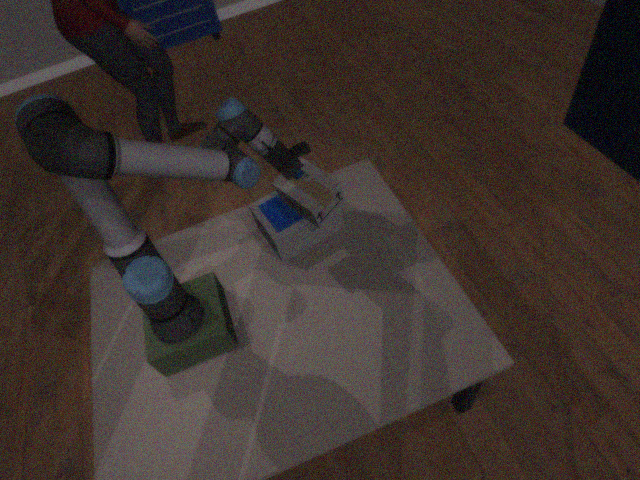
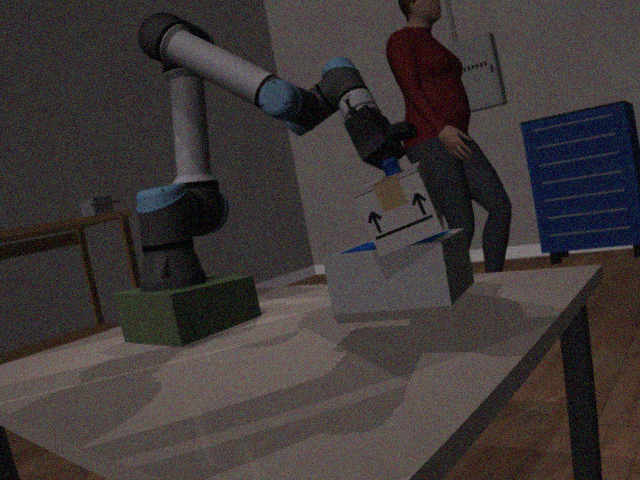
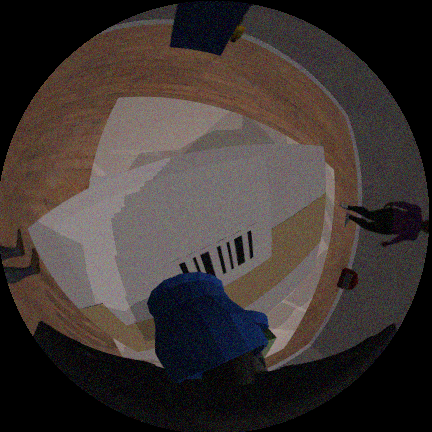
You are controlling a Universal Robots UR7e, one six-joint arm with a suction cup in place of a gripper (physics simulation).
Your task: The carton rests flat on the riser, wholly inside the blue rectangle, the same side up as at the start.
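Where they show: hand, tool point: [image 1: 303, 178] [image 2: 394, 175] [image 3: 228, 273]; arm's base, link origin: [image 1: 179, 319] [image 2: 173, 285].
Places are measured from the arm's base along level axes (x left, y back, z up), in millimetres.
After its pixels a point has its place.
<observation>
The pale carton [image 1: 310, 192] @(z 139, x 78, y -511 mm) [image 2: 403, 209] @(z 83, x 51, y -561 mm) [image 3: 200, 205] @(z 158, x 152, y -552 mm) has tan tape, a barcode on top and two black arrows pointing up on one side. It hangs tilted over the grey riser [image 1: 305, 242] @(z -71, x 85, y -453 mm) [image 2: 392, 289] @(z -67, x 86, y -495 mm); its lower edge is close to the riser top, and I cannot tell whether they touch. The blue rectangle [image 1: 279, 212] @(z 12, x 184, y -424 mm) [image 2: 361, 248] @(z 12, x 154, y -410 mm) on the riser top shows partly beside the carton, which covers the rest. My gripper, a blue suction cup [image 1: 298, 172] [image 2: 391, 166] [image 3: 192, 300], is on the carton's top and holds it.
The riser stands near the edge of the table [image 1: 330, 330] @(z -108, x -221, y -368 mm) [image 2: 258, 397] @(z -108, x -335, y -476 mm) [image 3: 150, 120] @(z -108, x 222, y -763 mm). The arm stands on a green block [image 1: 217, 330] @(z 1, x -98, y -87 mm) [image 2: 217, 315] @(z -73, x -11, y -127 mm). A person in red [image 1: 129, 62] [image 2: 429, 77] stands behind the riser, by a blue cabinet [image 1: 180, 20] [image 2: 584, 178].
</observation>
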